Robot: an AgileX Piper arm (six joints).
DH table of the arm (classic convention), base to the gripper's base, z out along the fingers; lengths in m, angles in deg. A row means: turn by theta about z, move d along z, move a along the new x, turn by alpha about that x. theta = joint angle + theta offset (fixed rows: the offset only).
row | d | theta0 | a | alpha
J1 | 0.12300 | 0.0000 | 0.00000 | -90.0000
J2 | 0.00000 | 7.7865 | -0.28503 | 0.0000
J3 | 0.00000 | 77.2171 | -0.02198 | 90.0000
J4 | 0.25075 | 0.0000 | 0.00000 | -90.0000
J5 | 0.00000 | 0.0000 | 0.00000 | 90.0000
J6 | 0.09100 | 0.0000 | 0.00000 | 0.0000
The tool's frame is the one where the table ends.
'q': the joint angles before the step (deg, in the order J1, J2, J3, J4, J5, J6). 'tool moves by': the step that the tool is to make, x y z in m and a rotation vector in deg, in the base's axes. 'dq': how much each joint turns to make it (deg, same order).
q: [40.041 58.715 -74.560 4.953 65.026 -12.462]
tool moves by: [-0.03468 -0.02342 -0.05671 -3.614 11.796 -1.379]
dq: [0.000 -8.836 15.085 2.787 4.773 3.600]
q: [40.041 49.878 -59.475 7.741 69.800 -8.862]
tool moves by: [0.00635 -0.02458 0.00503 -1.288 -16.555 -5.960]
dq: [-2.709 -5.406 3.341 -11.723 -10.036 -0.262]
